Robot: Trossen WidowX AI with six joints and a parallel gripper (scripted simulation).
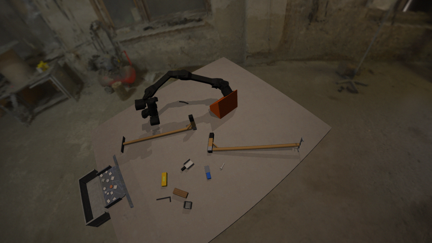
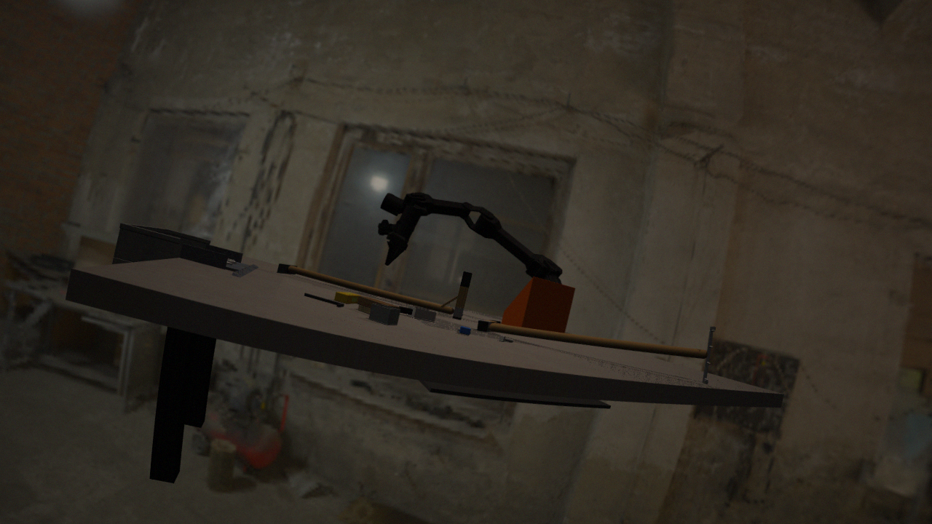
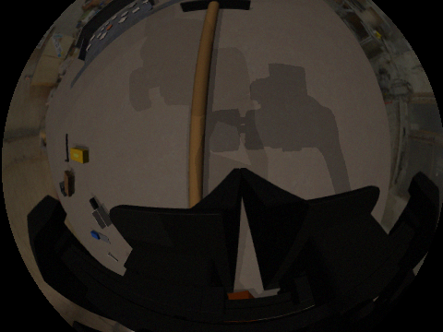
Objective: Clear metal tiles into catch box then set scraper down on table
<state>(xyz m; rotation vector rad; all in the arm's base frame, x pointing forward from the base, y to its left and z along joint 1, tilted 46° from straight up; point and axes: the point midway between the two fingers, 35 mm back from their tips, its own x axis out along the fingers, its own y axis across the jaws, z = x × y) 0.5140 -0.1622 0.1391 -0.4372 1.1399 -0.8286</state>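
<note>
My gripper tip is now 50 mm above the wooden-shafted scraper, 40 mm to the right of it and 40 mm short of it. Round my gripper tip: wooden block 500 mm to the left, 150 mm ahead, 90 mm below; then yellow block 360 mm to the left, 170 mm ahead, 90 mm below; then blue piece 510 mm to the left, 100 mm below, 60 mm behind.
</note>
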